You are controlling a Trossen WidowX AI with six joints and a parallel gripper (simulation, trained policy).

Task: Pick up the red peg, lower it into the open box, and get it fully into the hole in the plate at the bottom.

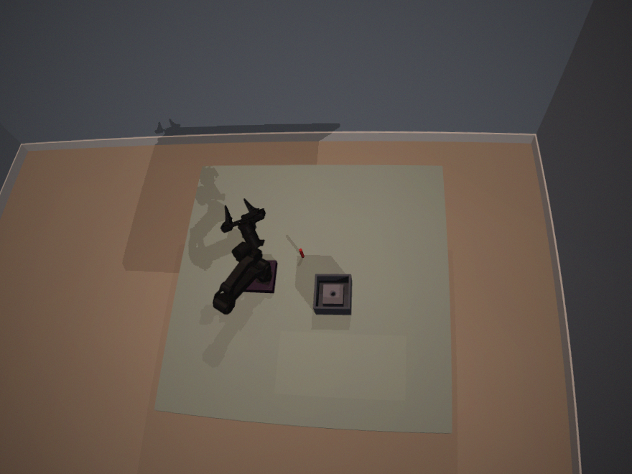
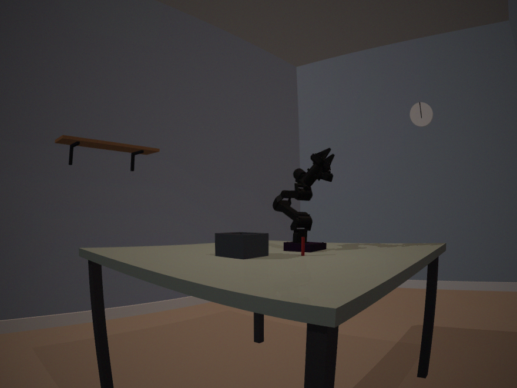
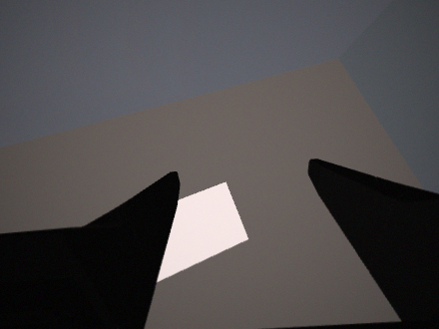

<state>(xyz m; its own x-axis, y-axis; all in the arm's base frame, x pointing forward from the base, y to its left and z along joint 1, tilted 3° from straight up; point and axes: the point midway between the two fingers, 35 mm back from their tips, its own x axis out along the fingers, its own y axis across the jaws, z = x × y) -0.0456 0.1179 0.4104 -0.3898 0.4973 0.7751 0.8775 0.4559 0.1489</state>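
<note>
Right now my gripper tip is 430 mm above the red peg, 220 mm short of it and 10 mm to the right of it. Round my gripper tip: dark box 440 mm below, 410 mm ahead, 160 mm to the right; then pale plate 420 mm below, 410 mm ahead, 160 mm to the right.
</note>
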